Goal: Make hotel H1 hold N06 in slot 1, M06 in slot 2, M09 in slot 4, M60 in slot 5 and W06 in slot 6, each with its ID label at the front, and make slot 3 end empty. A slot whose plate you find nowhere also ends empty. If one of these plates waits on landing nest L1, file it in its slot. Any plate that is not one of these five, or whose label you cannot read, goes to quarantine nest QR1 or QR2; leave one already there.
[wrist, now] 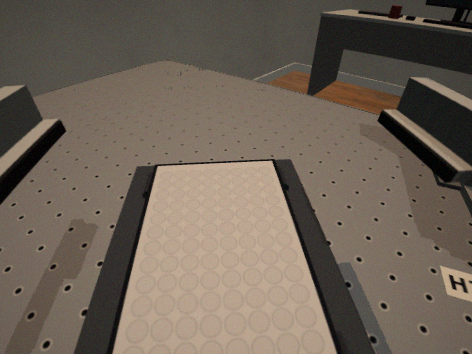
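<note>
A pale plate (220,250) with rows of round wells lies flat, lengthwise, in the lower middle of the wrist view, between two dark side rails (305,230). Its near end runs out of the view and no ID label shows, so I cannot tell which plate it is or name the holder it sits in. My gripper (227,100) is open and empty, with one finger at the left edge and the other at the right, both well apart from the plate's sides. Hotel H1's stack does not show; part of a sign (457,283) starting with "H" shows at the lower right.
The perforated grey deck (200,120) stretches around and beyond the rails. Shadows fall on it at the left and right. A grey desk (325,55) with a red cup (395,12) and a monitor (456,14) stands on the wooden floor (360,97) behind, at the upper right.
</note>
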